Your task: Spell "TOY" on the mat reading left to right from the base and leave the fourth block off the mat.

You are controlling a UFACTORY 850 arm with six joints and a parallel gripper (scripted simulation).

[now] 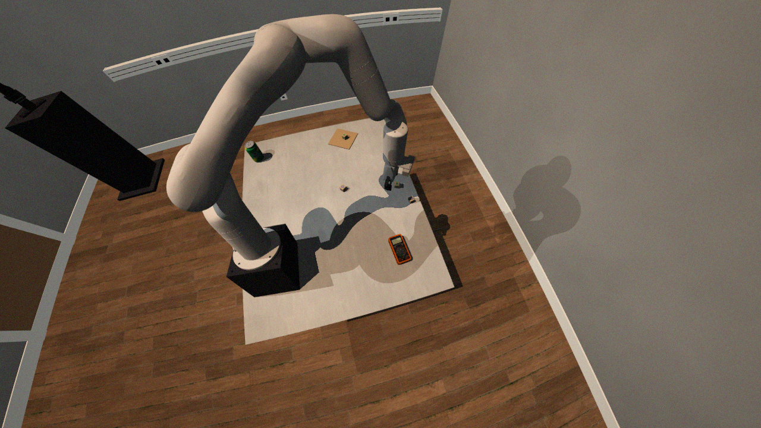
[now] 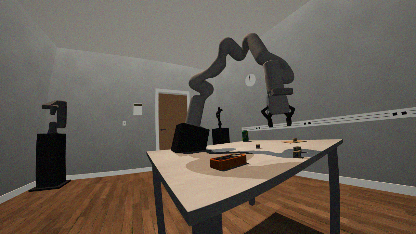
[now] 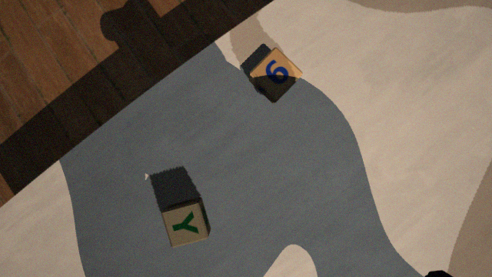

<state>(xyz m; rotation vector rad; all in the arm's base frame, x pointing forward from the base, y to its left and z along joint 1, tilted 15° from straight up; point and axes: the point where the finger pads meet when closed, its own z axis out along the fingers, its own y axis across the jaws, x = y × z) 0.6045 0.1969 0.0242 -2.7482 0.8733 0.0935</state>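
The block is 460 mm to the left of my hand, 150 mm behind it and 120 mm below it. The rest, counted from my hand: orange multimeter (290 mm to the right, 120 mm below, 40 mm behind); green soda can (680 mm behind, 450 mm to the left, 70 mm below); tan square mat (460 mm to the left, 170 mm behind, 130 mm below).
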